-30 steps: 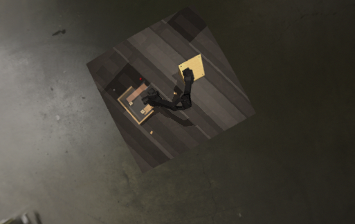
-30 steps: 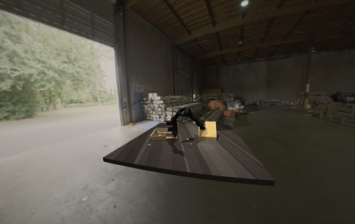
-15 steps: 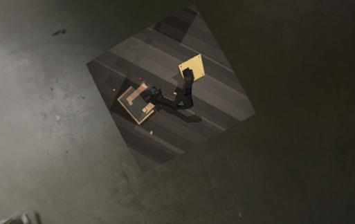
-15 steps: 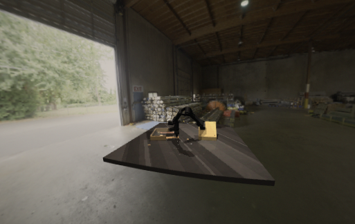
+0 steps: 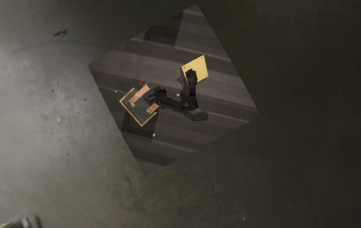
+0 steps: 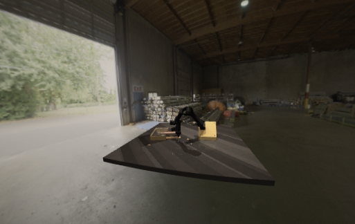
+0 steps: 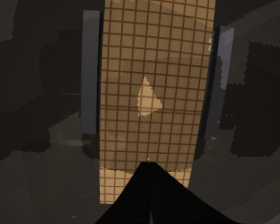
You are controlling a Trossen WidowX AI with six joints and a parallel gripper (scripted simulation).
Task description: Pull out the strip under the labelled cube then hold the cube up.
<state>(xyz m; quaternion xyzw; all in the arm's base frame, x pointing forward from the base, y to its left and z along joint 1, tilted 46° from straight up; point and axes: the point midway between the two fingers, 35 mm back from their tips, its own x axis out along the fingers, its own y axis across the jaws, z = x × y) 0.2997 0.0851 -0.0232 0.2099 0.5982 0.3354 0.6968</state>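
The tan gridded strip is 90 mm ahead of my gripper tip and 20 mm to the left of it. The rest, counted from my gripper tip: red dot (250 mm to the right, 90 mm ahead, 10 mm above).
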